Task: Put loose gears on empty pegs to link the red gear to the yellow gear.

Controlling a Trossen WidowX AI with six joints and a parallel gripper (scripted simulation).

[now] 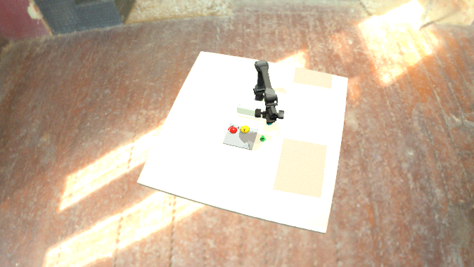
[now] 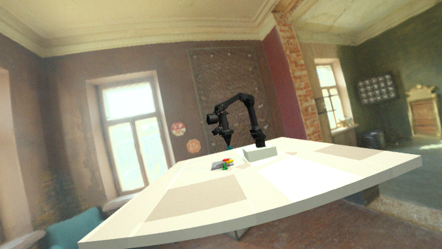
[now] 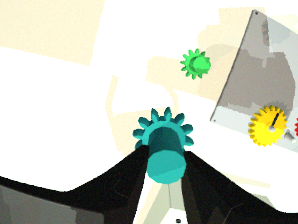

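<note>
The red gear lies 250 mm to the right of my gripper tip, 140 mm below it and 20 mm ahead of it. Round my gripper tip: red arrow: 280 mm to the right, 150 mm below, 10 mm ahead; teal gear: 10 mm below; green gear: 140 mm below, 60 mm ahead, 30 mm to the right.
</note>
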